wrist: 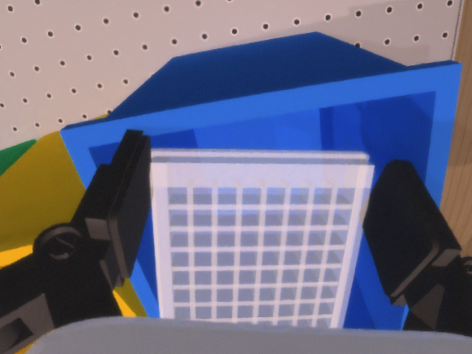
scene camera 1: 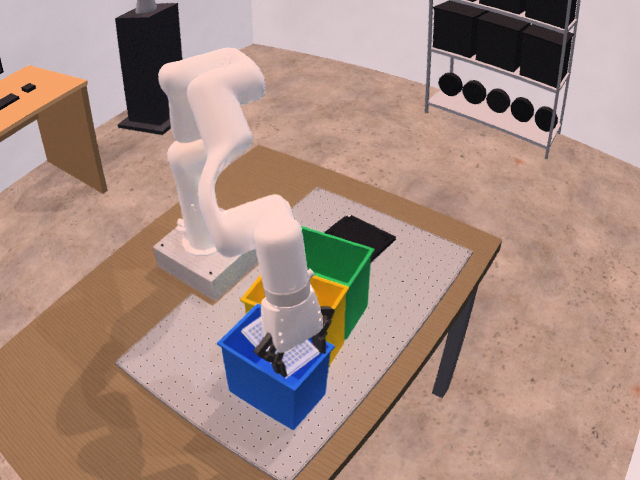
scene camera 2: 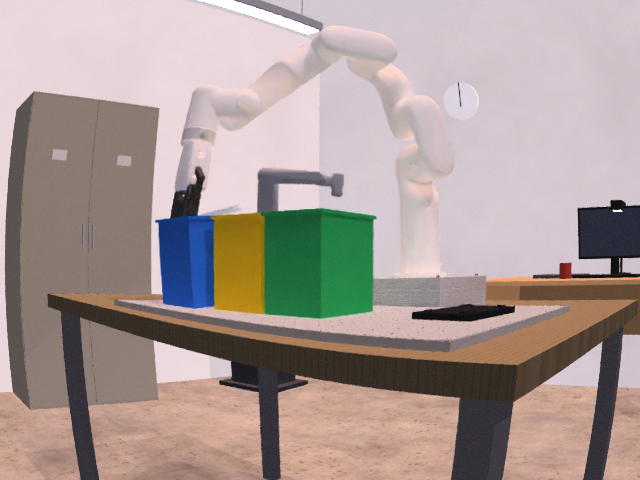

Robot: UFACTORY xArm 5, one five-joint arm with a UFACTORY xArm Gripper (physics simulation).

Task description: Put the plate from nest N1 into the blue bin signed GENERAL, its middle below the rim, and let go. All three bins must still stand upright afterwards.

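Places are measured from the arm's base along level axes (x ahead, y left, z up), in millimetres.
Pixels of known places: gripper, fingertip midpoint: (wrist: 265, 175) (scene camera 1: 300, 361) (scene camera 2: 182, 220); arm's base, link origin: (scene camera 1: 205, 241) (scene camera 2: 420, 277).
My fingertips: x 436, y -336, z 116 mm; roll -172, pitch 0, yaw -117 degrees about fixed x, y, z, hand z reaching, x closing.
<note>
For each thing: its middle in the pictures, then the offset to it from my fingertips. Level surfaces: height alone.
- blue bin, body centre: (wrist: 266, 188) (scene camera 1: 276, 371) (scene camera 2: 206, 260) 12 mm left, 63 mm back, 80 mm down
- clear gridded plate, body centre: (wrist: 254, 292) (scene camera 1: 280, 341) (scene camera 2: 206, 216) 22 mm left, 52 mm back, 10 mm up
- yellow bin, body centre: (wrist: 109, 250) (scene camera 2: 265, 263) (scene camera 1: 296, 323) 154 mm left, 84 mm back, 86 mm down
- upright green bin, body centre: (scene camera 2: 320, 264) (scene camera 1: 324, 284) 284 mm left, 77 mm back, 86 mm down
- flat black holder, body centre: (scene camera 2: 466, 311) (scene camera 1: 358, 237) 562 mm left, 97 mm back, 168 mm down
- perforated board, surface height: 175 mm down
The blue bin (scene camera 1: 261, 384) (scene camera 2: 178, 263) (wrist: 250, 101) stands upright at the end of the row of three; no sign on it can be read. My gripper (scene camera 1: 300, 355) (scene camera 2: 184, 210) (wrist: 265, 175) points down into its mouth and is shut on the clear gridded plate (scene camera 1: 299, 358) (scene camera 2: 224, 210) (wrist: 257, 240), with one finger on each side edge. The plate is tilted. Its far edge in the wrist view lies inside the bin's outline, while its other end sticks up above the rim in scene camera 2. Its middle is hidden by the gripper in scene camera 1.
The yellow bin (scene camera 1: 338, 335) (scene camera 2: 238, 263) (wrist: 40, 200) stands upright right beside the blue one, with the upright green bin (scene camera 1: 359, 297) (scene camera 2: 294, 268) (wrist: 15, 157) beyond it. A flat black holder (scene camera 1: 361, 235) (scene camera 2: 460, 312) lies past the green bin on the perforated board (scene camera 1: 413, 284) (scene camera 2: 361, 330).
</note>
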